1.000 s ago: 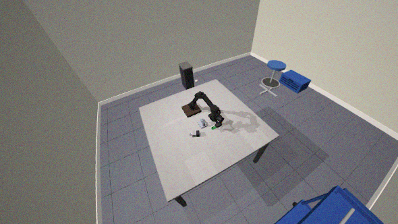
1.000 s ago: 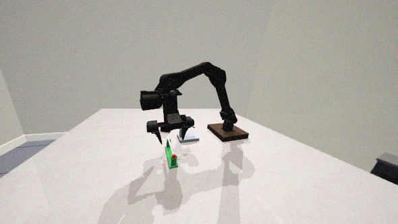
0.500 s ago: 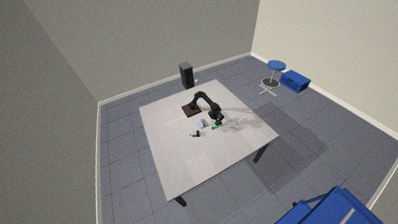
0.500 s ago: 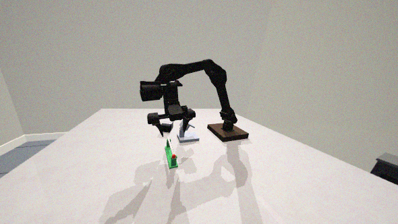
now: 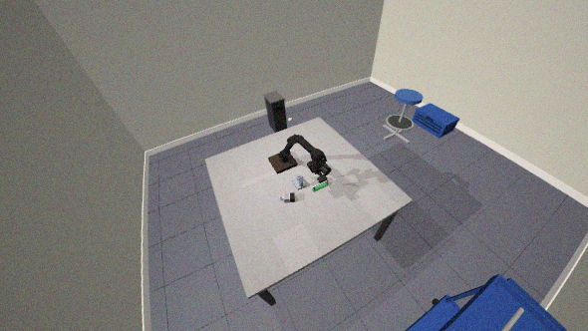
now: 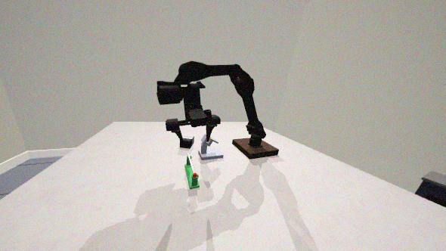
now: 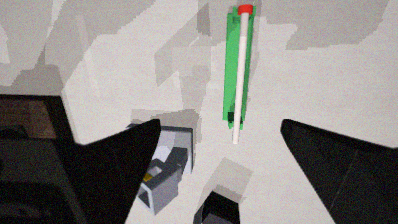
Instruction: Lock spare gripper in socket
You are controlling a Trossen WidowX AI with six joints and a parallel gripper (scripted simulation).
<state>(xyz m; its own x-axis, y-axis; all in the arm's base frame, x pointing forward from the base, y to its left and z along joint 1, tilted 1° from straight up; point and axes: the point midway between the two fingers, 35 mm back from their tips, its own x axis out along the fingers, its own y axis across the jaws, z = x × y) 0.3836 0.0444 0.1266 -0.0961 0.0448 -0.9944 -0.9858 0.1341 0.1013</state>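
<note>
My gripper tip is now 4 cm past the spare gripper, 25 cm to the left of it and 9 cm above it. The rest, counted from my gripper tip: green pin rest (2 cm ahead, 3 cm to the left, 9 cm below); socket (10 cm behind, 8 cm to the right, 7 cm below).
</note>
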